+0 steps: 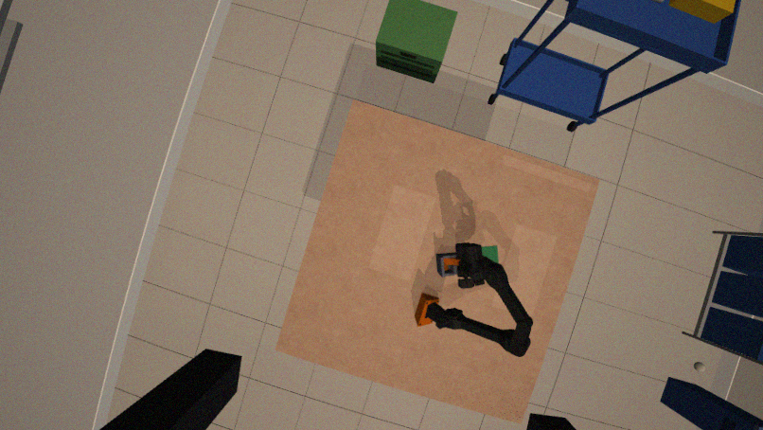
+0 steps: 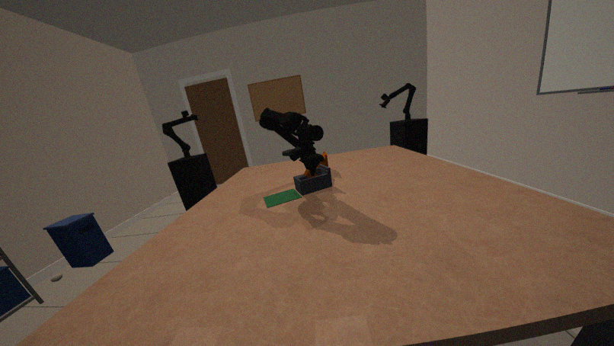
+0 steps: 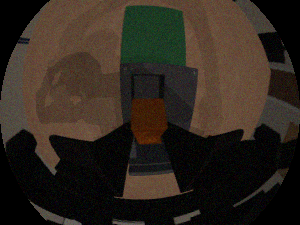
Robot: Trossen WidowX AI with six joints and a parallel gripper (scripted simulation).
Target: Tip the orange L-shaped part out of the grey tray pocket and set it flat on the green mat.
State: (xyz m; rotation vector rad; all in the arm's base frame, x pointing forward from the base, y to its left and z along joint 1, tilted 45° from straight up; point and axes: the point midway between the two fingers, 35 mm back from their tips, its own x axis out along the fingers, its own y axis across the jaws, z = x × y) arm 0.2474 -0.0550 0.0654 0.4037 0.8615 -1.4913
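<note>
My gripper tip is 20 mm short of the green mat, 150 mm to the left of it and 80 mm above it. Also, from my gripper tip: orange L-shaped part 20 mm behind, 30 mm to the left, 30 mm below.
</note>
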